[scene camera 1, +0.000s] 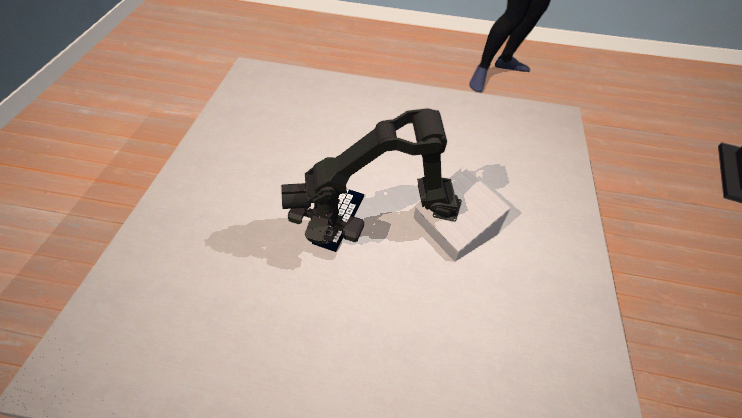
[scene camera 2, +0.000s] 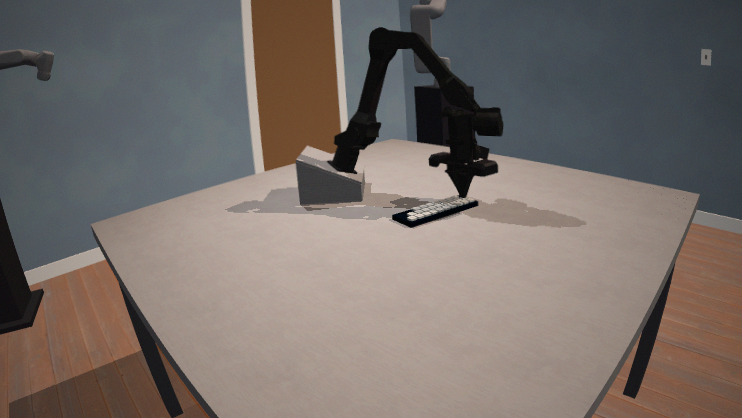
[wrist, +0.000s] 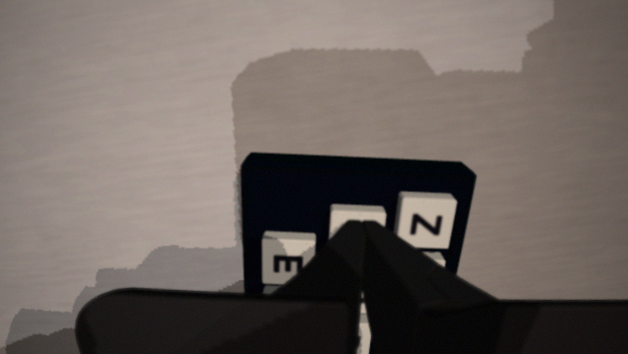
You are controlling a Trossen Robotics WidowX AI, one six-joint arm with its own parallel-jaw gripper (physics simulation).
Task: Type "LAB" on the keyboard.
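Frame: origin at the arm's base, x ahead, y right, z down, level; metres.
Where they show: gripper, fingertip midpoint: [scene camera 2: 463,197] [wrist: 360,234]; arm's base at its link origin: [scene camera 1: 447,208] [scene camera 2: 341,167].
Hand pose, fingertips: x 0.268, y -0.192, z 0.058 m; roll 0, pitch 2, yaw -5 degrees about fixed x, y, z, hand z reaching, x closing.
Note:
Things, the pixels of their top centre, and the offset from my fingertips. Level surfaces: height alone.
- dark blue keyboard at its top centre: [scene camera 2: 437,205] [scene camera 1: 339,215] dx +0.004, dy +0.086, dz +0.000 m
- E key at its top centre: [wrist: 288,263] dx -0.021, dy +0.012, dz +0.000 m
- Z key at its top centre: [wrist: 426,224] dx +0.019, dy -0.005, dz +0.000 m
- white key at its top centre: [wrist: 356,236] dx -0.001, dy +0.001, dz +0.000 m
- grey table at its surface level: dz +0.016 m
A dark blue keyboard [scene camera 1: 356,197] [scene camera 2: 401,220] [wrist: 350,175] with white keys lies on the table, partly hidden by the arm in the scene camera 1 view. In the wrist view, the E key [wrist: 276,260] is on the left and the Z key [wrist: 426,220] on the right. A white key [wrist: 357,212] between them is partly covered by the fingertips, and its letter is hidden. My gripper [scene camera 2: 462,195] [wrist: 360,234] is shut and empty, pointing down with its tips at or just above this key; contact cannot be told. The letters L, A and B cannot be read.
The arm's base stands on a grey wedge block [scene camera 1: 480,220] [scene camera 2: 327,182] beside the keyboard. Both rest on the grey table [scene camera 1: 363,321] [scene camera 2: 363,290]. A person's legs [scene camera 1: 498,41] show beyond the table's far edge. Grey arms [scene camera 2: 421,31] [scene camera 2: 45,64] stand in the background.

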